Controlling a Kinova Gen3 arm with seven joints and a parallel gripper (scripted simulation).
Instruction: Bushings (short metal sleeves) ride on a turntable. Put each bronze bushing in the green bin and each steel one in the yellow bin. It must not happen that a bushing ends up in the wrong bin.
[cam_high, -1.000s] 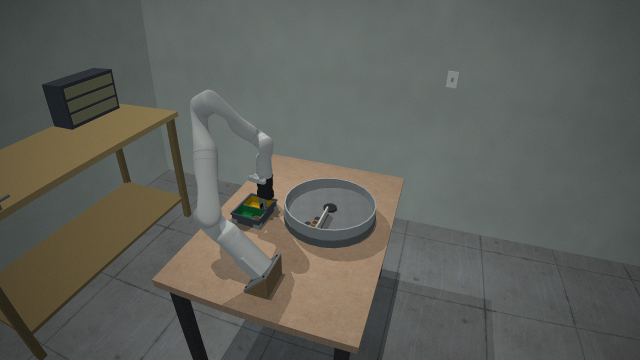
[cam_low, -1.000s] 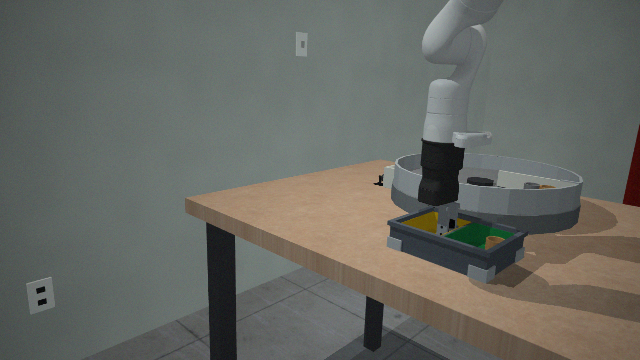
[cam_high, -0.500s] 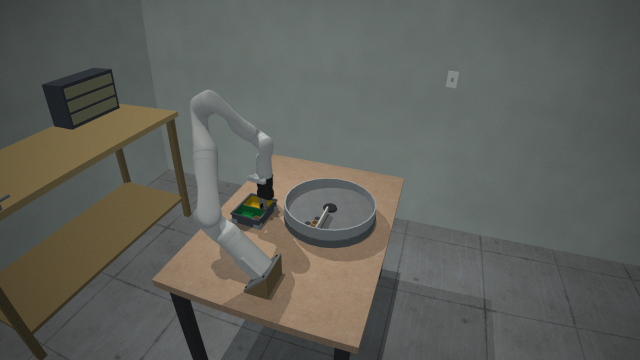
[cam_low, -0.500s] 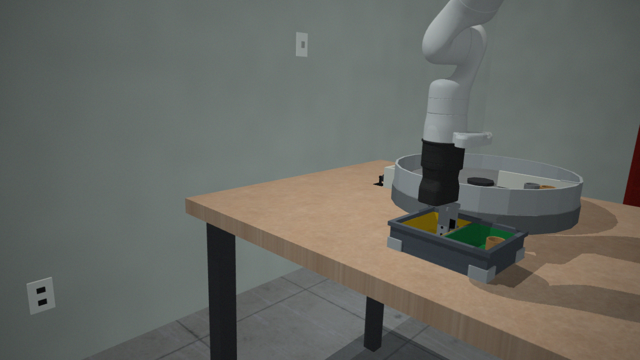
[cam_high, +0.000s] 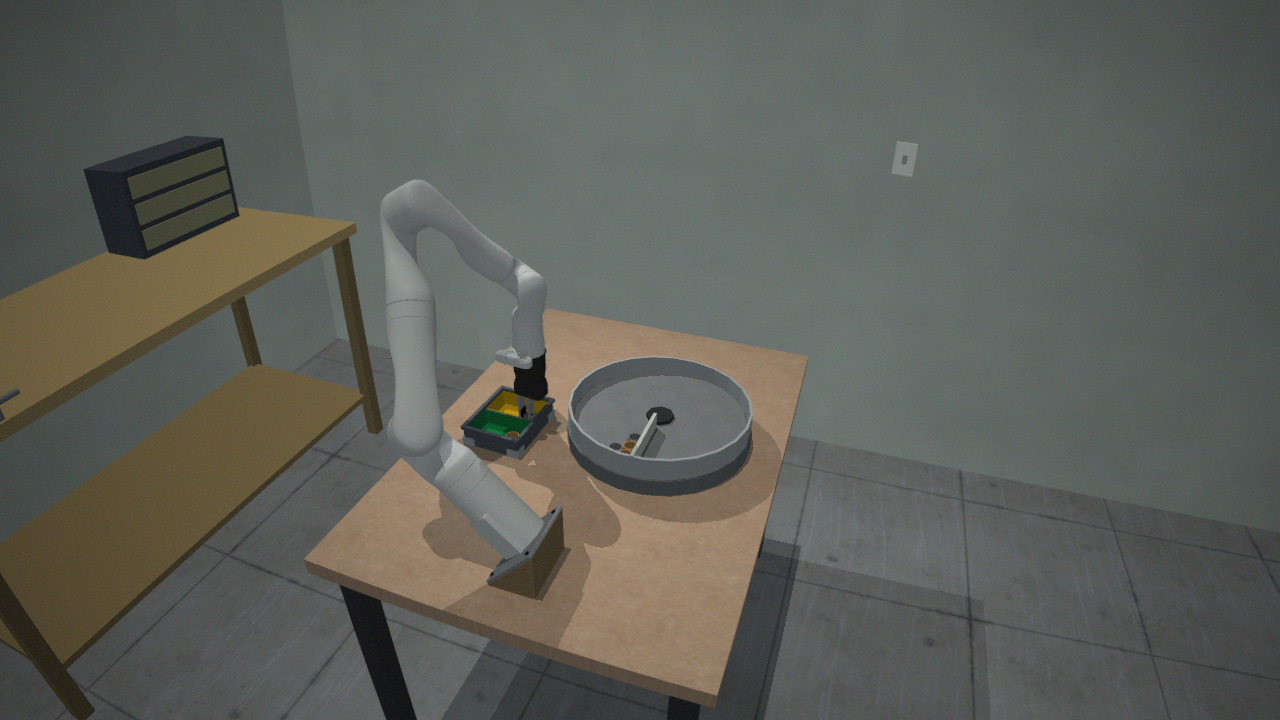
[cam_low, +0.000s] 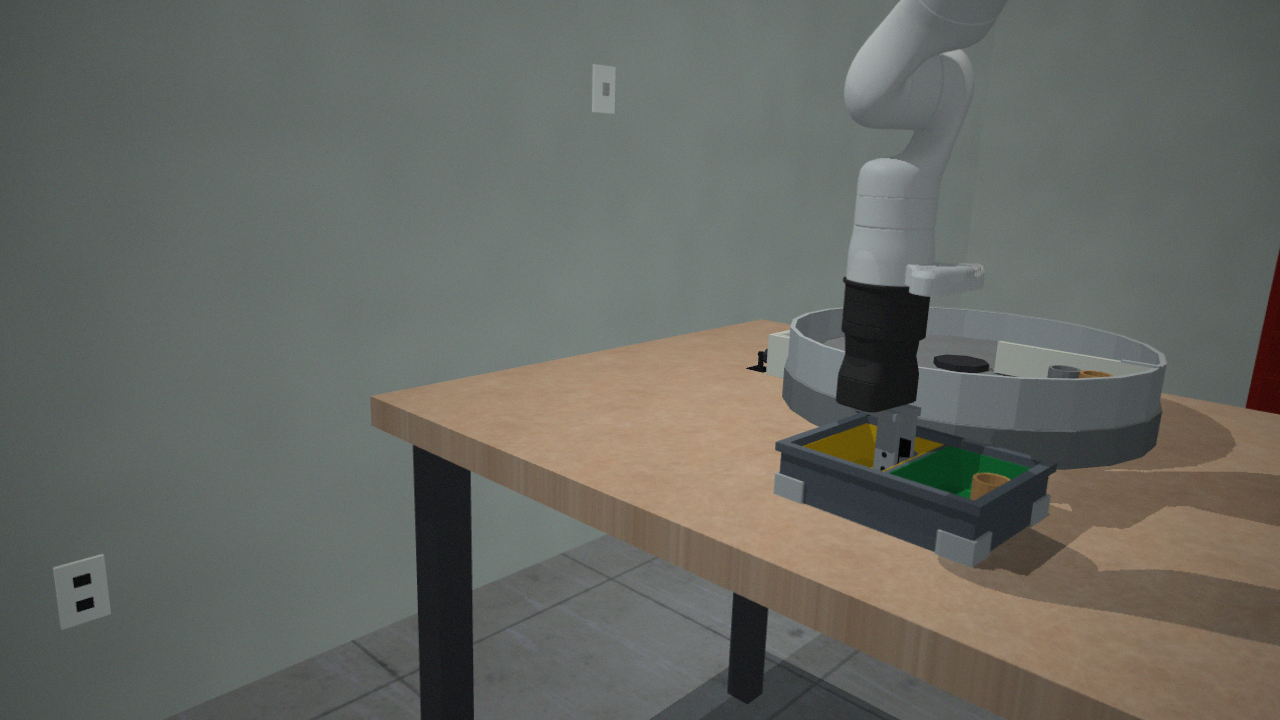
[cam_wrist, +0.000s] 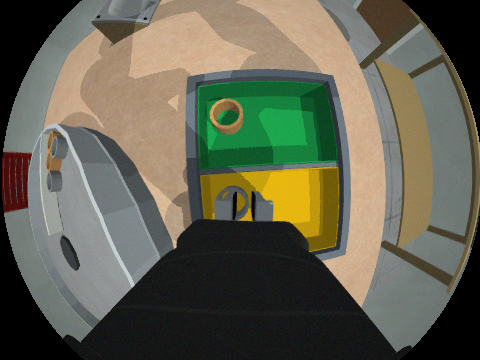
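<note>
Right now my hand is 3 cm past the bin tray and 3 cm to the right of it. Round my hand: grey turntable 11 cm ahead, 30 cm to the right, 2 cm above.
</note>
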